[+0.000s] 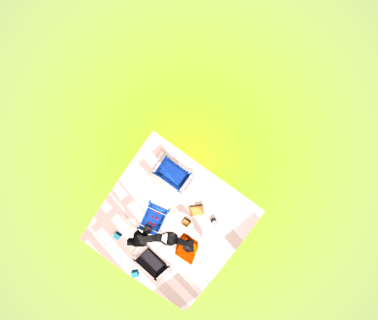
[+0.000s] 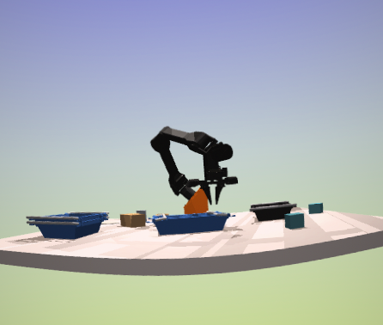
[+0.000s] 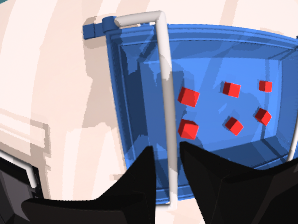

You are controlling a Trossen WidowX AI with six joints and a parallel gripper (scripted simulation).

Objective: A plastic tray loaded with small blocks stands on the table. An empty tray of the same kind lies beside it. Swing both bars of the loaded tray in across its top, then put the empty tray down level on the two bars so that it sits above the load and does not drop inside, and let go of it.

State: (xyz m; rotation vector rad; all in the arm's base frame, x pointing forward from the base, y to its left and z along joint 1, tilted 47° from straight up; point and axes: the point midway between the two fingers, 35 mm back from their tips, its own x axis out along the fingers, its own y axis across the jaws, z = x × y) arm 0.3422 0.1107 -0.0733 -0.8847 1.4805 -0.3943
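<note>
My gripper tip is 240 mm past the black tray, 250 mm to the right of it and 50 mm above it. Round my gripper tip: small grey cylinder: 410 mm behind, 430 mm to the right, 60 mm below; box: 220 mm behind, 410 mm to the right, 60 mm below.
</note>
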